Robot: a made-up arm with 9 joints. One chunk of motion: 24 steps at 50 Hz.
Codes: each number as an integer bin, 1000 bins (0 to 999) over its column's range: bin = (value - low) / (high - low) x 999, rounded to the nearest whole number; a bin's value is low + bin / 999 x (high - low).
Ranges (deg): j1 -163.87..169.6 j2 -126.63..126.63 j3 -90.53..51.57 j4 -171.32..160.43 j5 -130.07..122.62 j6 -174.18..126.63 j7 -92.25..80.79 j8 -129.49..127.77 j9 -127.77..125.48
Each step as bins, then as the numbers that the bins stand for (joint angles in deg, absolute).
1 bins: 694 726 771 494 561 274 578 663 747
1 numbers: 67.79 57.42 19.14 -7.27 11.83 -91.68 7.87 41.24 61.60
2 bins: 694 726 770 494 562 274 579 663 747
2 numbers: 67.79 57.42 19.00 -7.27 12.08 -91.68 8.04 41.24 61.60
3 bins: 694 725 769 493 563 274 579 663 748
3 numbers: 67.79 57.17 18.85 -7.60 12.34 -91.68 8.04 41.24 61.85
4 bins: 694 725 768 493 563 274 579 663 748
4 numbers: 67.79 57.17 18.71 -7.60 12.34 -91.68 8.04 41.24 61.85
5 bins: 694 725 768 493 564 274 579 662 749
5 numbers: 67.79 57.17 18.71 -7.60 12.59 -91.68 8.04 40.99 62.10
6 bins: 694 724 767 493 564 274 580 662 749
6 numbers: 67.79 56.91 18.57 -7.60 12.59 -91.68 8.21 40.99 62.10
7 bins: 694 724 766 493 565 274 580 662 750
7 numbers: 67.79 56.91 18.43 -7.60 12.84 -91.68 8.21 40.99 62.36
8 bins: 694 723 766 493 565 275 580 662 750
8 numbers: 67.79 56.66 18.43 -7.60 12.84 -91.37 8.21 40.99 62.36
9 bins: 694 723 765 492 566 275 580 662 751
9 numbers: 67.79 56.66 18.29 -7.94 13.10 -91.37 8.21 40.99 62.61
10 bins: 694 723 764 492 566 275 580 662 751
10 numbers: 67.79 56.66 18.14 -7.94 13.10 -91.37 8.21 40.99 62.61
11 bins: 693 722 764 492 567 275 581 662 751
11 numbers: 67.46 56.41 18.14 -7.94 13.35 -91.37 8.39 40.99 62.61
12 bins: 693 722 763 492 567 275 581 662 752
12 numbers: 67.46 56.41 18.00 -7.94 13.35 -91.37 8.39 40.99 62.86
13 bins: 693 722 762 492 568 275 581 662 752
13 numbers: 67.46 56.41 17.86 -7.94 13.60 -91.37 8.39 40.99 62.86
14 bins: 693 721 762 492 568 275 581 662 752
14 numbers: 67.46 56.15 17.86 -7.94 13.60 -91.37 8.39 40.99 62.86
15 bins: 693 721 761 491 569 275 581 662 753
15 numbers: 67.46 56.15 17.72 -8.27 13.85 -91.37 8.39 40.99 63.12
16 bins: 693 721 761 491 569 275 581 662 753
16 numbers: 67.46 56.15 17.72 -8.27 13.85 -91.37 8.39 40.99 63.12
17 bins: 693 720 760 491 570 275 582 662 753
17 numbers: 67.46 55.90 17.57 -8.27 14.11 -91.37 8.56 40.99 63.12
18 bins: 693 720 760 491 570 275 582 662 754
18 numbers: 67.46 55.90 17.57 -8.27 14.11 -91.37 8.56 40.99 63.37
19 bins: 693 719 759 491 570 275 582 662 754
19 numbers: 67.46 55.65 17.43 -8.27 14.11 -91.37 8.56 40.99 63.37
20 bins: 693 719 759 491 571 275 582 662 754
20 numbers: 67.46 55.65 17.43 -8.27 14.36 -91.37 8.56 40.99 63.37
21 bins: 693 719 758 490 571 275 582 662 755
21 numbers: 67.46 55.65 17.29 -8.60 14.36 -91.37 8.56 40.99 63.63
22 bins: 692 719 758 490 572 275 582 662 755
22 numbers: 67.12 55.65 17.29 -8.60 14.61 -91.37 8.56 40.99 63.63
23 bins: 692 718 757 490 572 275 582 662 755
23 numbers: 67.12 55.39 17.15 -8.60 14.61 -91.37 8.56 40.99 63.63
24 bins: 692 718 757 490 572 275 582 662 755
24 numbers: 67.12 55.39 17.15 -8.60 14.61 -91.37 8.56 40.99 63.63
